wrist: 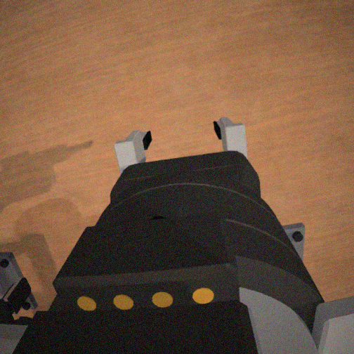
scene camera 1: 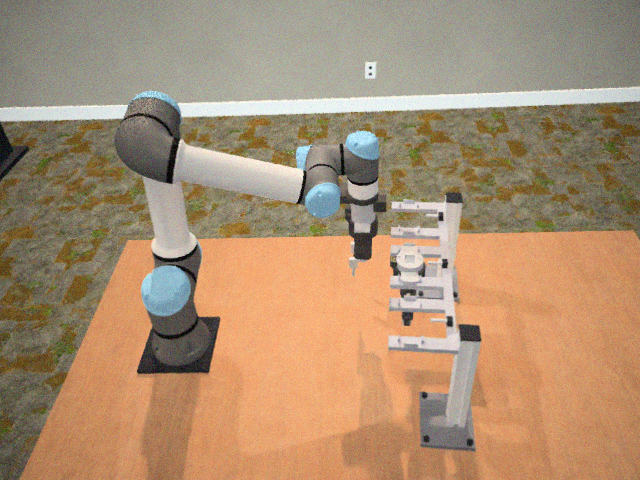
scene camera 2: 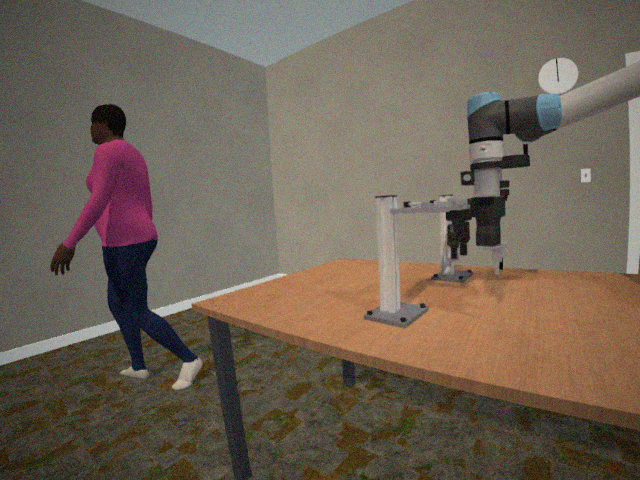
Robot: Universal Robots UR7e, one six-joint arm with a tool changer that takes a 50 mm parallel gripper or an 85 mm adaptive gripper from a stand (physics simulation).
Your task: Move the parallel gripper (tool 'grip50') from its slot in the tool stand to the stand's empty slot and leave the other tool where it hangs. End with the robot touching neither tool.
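Frame: origin at the arm's base, x ahead, y left, z up, level; centimetres.
Where they show: hand, tool point: (scene camera 2: 487, 189); arm's base, link origin: (scene camera 1: 182, 343).
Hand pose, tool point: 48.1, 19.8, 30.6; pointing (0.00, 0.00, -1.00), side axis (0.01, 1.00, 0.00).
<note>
Things, the pixels of their top centre, and the offset from my tool point, as dx, dy, dz. "pt": a spot on its surface instead. Level surfaces: height alone.
- far slot's prong, surface spot: (scene camera 1: 419, 206) pt +14.6, +7.6, -3.5
- far foot plate, surface spot: (scene camera 2: 451, 275) pt +20.5, -36.3, -30.5
- wooden table, surface height: dz -31.7
The parallel gripper is mounted on the arm as my gripper (scene camera 1: 353, 267) (scene camera 2: 498, 262) (wrist: 182, 134). Its pale fingers are apart with nothing between them. It hangs upright above the table, on the robot's side of the tool stand (scene camera 1: 466, 377) (scene camera 2: 388, 253), beside the far slot and clear of its prongs. The far slot's prong (scene camera 1: 419, 206) and the near slot's prong (scene camera 1: 421, 343) bear no tool. The adaptive gripper (scene camera 1: 407, 292) (scene camera 2: 456, 229) hangs in the middle slot, its pale round coupling up. In scene camera 2 it overlaps my gripper's body, so their gap is hard to judge there.
The stand's near foot plate (scene camera 1: 446, 434) (scene camera 2: 397, 314) and far foot plate (scene camera 2: 451, 275) (wrist: 299, 235) are on the wooden table (scene camera 1: 289, 413) (scene camera 2: 516, 335) (wrist: 175, 60). A person in pink (scene camera 2: 121, 193) is on the floor beyond the table.
</note>
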